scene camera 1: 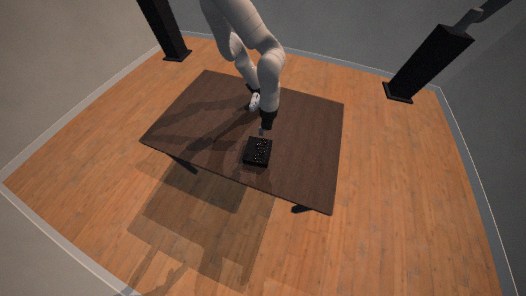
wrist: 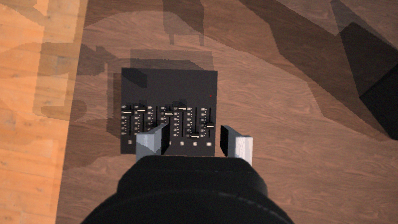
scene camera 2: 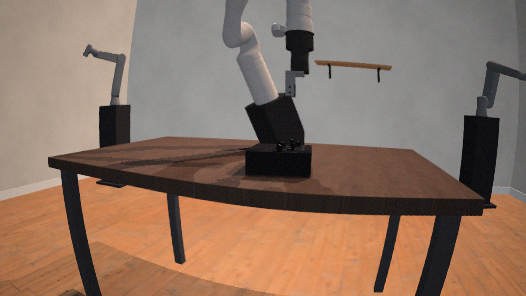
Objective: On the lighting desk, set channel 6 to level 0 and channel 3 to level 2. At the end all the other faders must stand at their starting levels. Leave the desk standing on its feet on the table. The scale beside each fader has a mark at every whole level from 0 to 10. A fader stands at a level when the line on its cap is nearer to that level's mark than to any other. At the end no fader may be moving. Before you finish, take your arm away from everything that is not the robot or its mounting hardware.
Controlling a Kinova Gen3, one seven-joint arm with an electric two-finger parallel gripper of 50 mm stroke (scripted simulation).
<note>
I see my gripper (scene camera 2: pixel 290 96).
My gripper is seen too in the wrist view (wrist: pixel 195 135).
</note>
